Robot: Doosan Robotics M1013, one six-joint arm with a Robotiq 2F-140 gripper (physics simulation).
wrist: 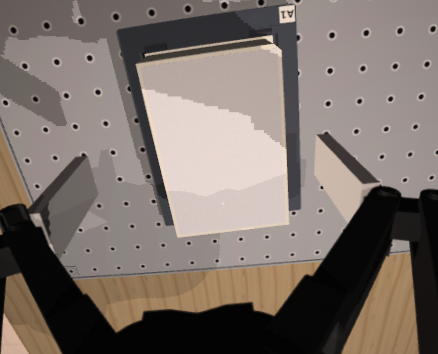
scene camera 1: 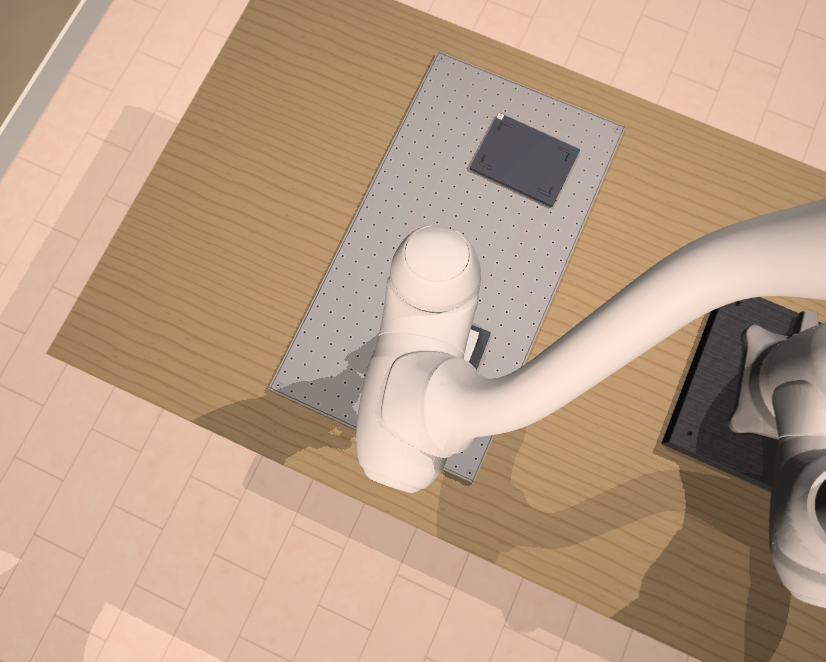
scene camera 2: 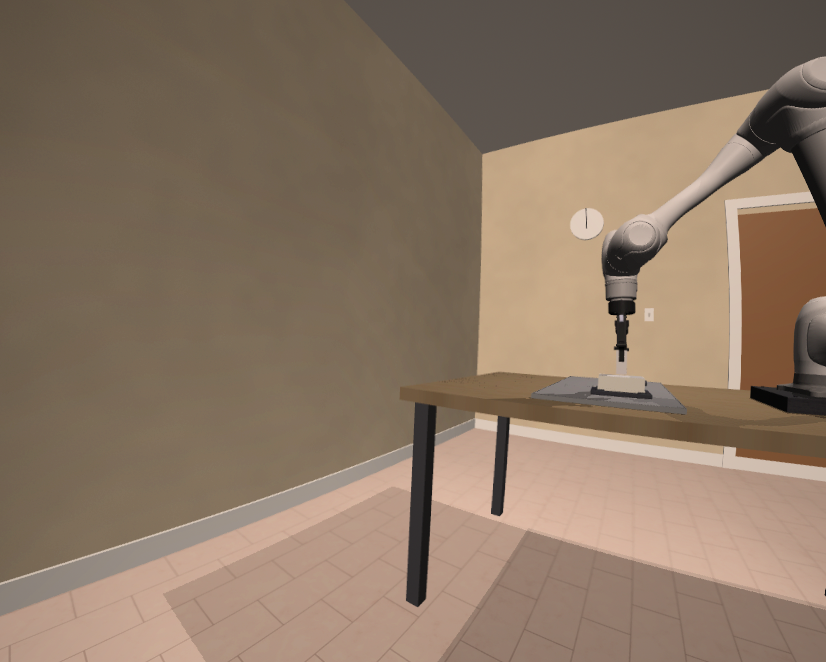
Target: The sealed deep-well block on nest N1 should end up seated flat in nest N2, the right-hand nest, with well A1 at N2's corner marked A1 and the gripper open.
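Frame: origin at the arm's base, x left, y back, z up, level; millimetres.
Seen in the pictures: gripper, fingertip midpoint: (wrist: 203, 165) (scene camera 2: 621, 373); arm's base, link origin: (scene camera 1: 790, 390).
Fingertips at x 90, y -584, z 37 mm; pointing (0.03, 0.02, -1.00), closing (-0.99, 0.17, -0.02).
Offsets run from my fingertips to a thing's middle. "pt": to the spot under its first point. Level surfaces: height alone.
The sealed deep-well block @[dz -30, dx -12, dy +0 mm] (scene camera 1: 472, 342) (scene camera 2: 621, 383) (wrist: 220, 150) sits on nest N1 @[dz -56, dx -12, dy +0 mm] (scene camera 1: 484, 339) (wrist: 292, 100), a dark plate; the arm hides most of both in scene camera 1. The block's pale top has a cut corner at the upper right in the wrist view, nearest N1's A1 label @[pt dz -51, dx -75, dy -68 mm] (wrist: 287, 14). Nest N2 @[dz -56, dx -388, dy +72 mm] (scene camera 1: 525, 159) is empty, with a small white mark @[dz -51, dx -457, dy +9 mm] (scene camera 1: 499, 116) at its upper-left corner. My gripper (scene camera 2: 621, 362) (wrist: 203, 165) is open and empty, pointing down low over the block. Its fingers stand apart from the block's long sides, towards its lower end in the wrist view.
Both nests are on the perforated grey board @[dz -63 mm] (scene camera 1: 413, 172) (scene camera 2: 551, 393) (wrist: 365, 120), which lies on the wooden table (scene camera 1: 227, 172) (scene camera 2: 461, 399). The arm (scene camera 1: 592, 337) reaches in from the right in scene camera 1. Its dark base plate (scene camera 1: 703, 386) is on the table at the right.
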